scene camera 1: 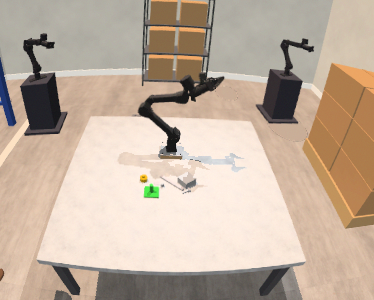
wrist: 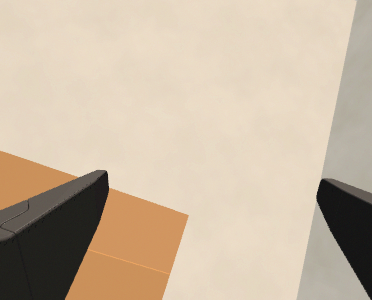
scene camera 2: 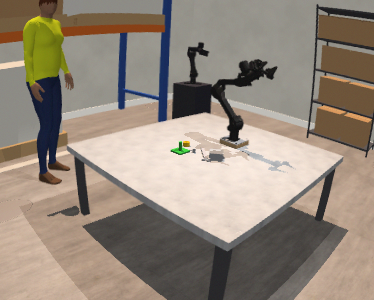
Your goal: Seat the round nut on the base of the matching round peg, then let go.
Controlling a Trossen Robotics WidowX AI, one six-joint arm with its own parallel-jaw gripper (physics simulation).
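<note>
The round nut [scene camera 1: 143, 178] [scene camera 2: 186, 143] is a small yellow-orange ring and lies flat on the table. The green round peg [scene camera 1: 152, 187] [scene camera 2: 180, 145] stands upright on its square green base [scene camera 1: 152, 194] [scene camera 2: 176, 151]. The nut is beside the base, a little apart from it, on the side toward the arm, and the peg carries no nut. My gripper [scene camera 1: 220, 80] [scene camera 2: 273, 72] [wrist: 213, 184] is open and empty. It is raised high above the table, well away from the nut and peg, and points sideways toward the wall. Nut and peg do not show in the wrist view.
On the table [scene camera 1: 165, 240] [scene camera 2: 165, 185] are a grey block [scene camera 1: 187, 181] [scene camera 2: 216, 157], a thin rod [scene camera 1: 171, 183] and a small grey piece [scene camera 1: 162, 185] [scene camera 2: 194, 150] near the green base. Stacked orange-brown boxes [scene camera 1: 345, 135] [wrist: 145, 235] stand beyond the table's right side. A person [scene camera 2: 44, 55] stands behind it.
</note>
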